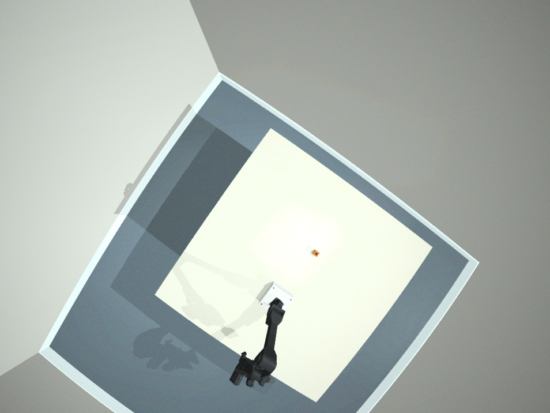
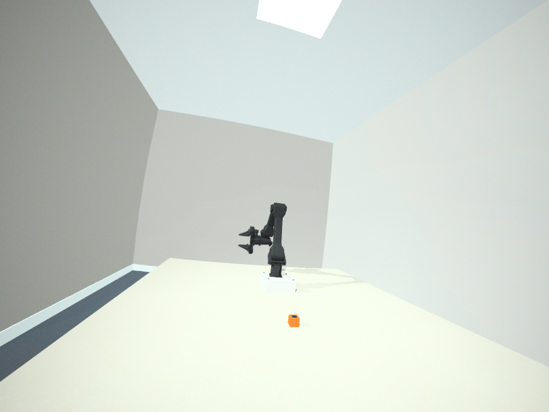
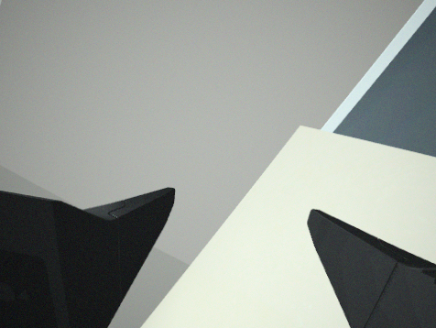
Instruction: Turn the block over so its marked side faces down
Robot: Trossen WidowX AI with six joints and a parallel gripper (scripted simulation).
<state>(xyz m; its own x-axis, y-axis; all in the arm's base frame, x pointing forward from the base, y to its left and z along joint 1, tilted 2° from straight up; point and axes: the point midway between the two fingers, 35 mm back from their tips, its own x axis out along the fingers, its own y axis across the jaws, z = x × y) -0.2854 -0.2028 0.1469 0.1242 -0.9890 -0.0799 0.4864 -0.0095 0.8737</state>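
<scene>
My gripper tip is 67 cm short of the orange block, 27 cm to the right of it and 17 cm above it.
</scene>
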